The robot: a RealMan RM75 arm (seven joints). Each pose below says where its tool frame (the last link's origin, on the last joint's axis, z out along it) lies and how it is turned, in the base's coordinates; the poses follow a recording.
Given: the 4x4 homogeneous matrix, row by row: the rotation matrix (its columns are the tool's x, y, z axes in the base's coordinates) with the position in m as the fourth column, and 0 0 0 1 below. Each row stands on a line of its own.
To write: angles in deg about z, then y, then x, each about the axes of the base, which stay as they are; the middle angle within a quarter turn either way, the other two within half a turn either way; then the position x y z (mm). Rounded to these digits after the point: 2 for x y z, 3 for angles.
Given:
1:
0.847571, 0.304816, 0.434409, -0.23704
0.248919, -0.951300, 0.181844, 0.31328
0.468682, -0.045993, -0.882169, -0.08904
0, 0, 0, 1
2:
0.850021, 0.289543, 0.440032, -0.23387
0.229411, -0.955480, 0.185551, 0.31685
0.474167, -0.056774, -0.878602, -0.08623
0, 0, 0, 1
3:
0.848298, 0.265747, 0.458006, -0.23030
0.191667, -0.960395, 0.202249, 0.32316
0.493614, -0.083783, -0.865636, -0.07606
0, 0, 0, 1
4:
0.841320, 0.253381, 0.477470, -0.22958
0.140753, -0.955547, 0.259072, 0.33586
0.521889, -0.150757, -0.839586, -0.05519
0, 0, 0, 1
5:
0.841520, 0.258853, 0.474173, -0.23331
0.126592, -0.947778, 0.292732, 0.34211
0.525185, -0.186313, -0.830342, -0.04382
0, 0, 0, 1
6:
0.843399, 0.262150, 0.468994, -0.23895
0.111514, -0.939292, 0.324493, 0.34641
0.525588, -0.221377, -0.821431, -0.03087
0, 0, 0, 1
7:
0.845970, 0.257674, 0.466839, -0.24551
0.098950, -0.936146, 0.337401, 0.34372
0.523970, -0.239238, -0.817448, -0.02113
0, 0, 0, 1
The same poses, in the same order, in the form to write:
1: -19.780, 25.748, -168.353, -237.04, 313.28, -89.04
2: -18.810, 26.106, -168.075, -233.87, 316.85, -86.23
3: -17.394, 27.259, -166.849, -230.30, 323.16, -76.06
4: -16.761, 28.520, -162.851, -229.58, 335.86, -55.19
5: -17.098, 28.306, -160.580, -233.31, 342.11, -43.82
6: -17.267, 27.969, -158.444, -238.95, 346.41, -30.87
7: -16.940, 27.829, -157.572, -245.51, 343.72, -21.13
